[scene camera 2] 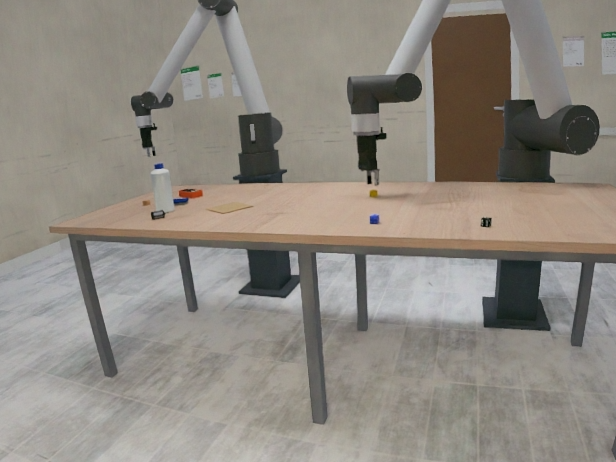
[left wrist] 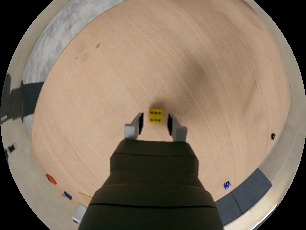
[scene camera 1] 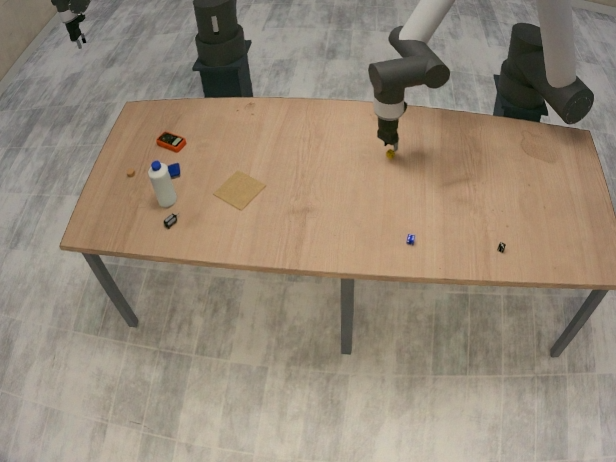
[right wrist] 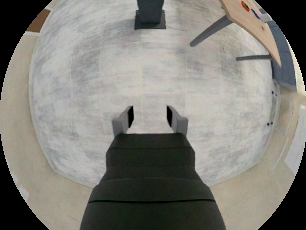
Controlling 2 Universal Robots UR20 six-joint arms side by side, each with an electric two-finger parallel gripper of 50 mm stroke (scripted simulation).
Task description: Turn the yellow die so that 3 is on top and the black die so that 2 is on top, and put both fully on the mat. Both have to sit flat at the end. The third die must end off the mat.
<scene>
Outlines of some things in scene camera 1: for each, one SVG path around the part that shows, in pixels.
A tan mat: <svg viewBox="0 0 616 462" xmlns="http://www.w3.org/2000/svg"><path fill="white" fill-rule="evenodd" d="M237 170L213 195L242 211L266 185Z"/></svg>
A white bottle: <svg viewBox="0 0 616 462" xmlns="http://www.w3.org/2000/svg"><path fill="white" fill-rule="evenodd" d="M154 161L148 171L149 178L159 205L170 207L176 202L177 195L168 168L164 163Z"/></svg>
</scene>
